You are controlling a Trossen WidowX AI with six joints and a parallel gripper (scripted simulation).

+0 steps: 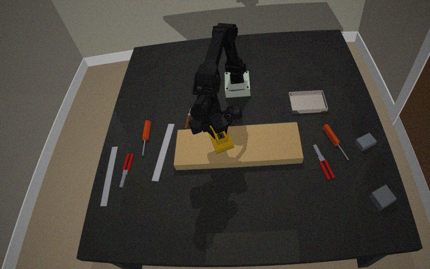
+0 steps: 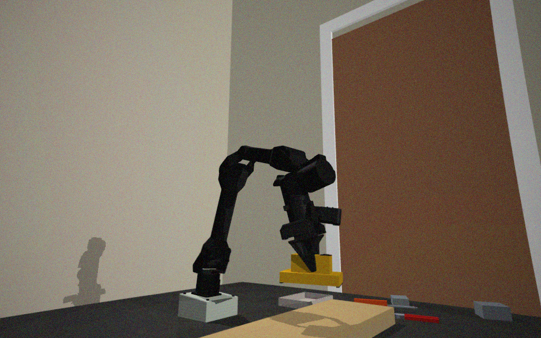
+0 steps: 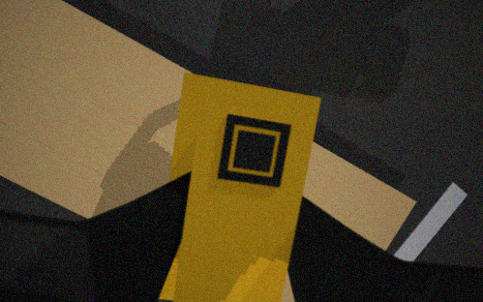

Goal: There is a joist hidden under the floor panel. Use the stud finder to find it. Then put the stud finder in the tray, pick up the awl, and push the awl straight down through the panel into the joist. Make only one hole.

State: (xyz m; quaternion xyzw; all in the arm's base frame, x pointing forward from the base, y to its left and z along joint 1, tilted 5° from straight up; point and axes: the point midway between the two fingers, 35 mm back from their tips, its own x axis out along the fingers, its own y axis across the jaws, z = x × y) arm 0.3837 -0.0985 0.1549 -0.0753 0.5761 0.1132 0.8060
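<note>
Now: gripper tip 24 cm past the white tray, 41 cm to the right of it and 13 cm above it. Also, from my gripper tip: awl: 24 cm behind, 15 cm to the right, 14 cm below; then yellow stud finder: 1 cm ahead, 2 cm above.
</note>
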